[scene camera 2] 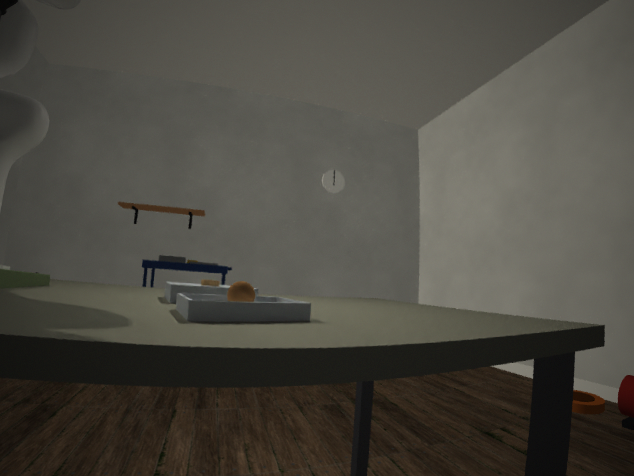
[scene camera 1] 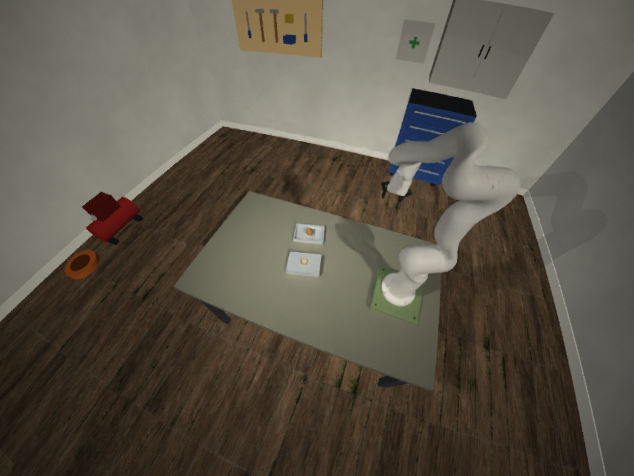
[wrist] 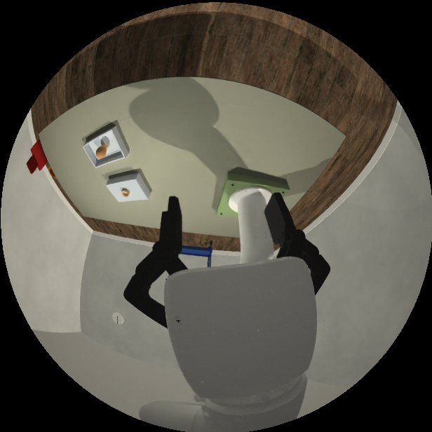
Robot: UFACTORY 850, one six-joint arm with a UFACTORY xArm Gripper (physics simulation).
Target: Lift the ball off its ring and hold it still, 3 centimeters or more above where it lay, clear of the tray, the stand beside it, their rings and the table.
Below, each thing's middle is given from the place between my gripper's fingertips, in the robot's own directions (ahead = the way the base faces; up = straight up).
The walled tray (scene camera 2: 193,307) is 390 mm ahead of my hand, 220 mm to the left of it and 320 mm below it. Also, from my hand: pale stand (scene camera 1: 308,264) (300 mm ahead, 430 mm to the left, 310 mm below).
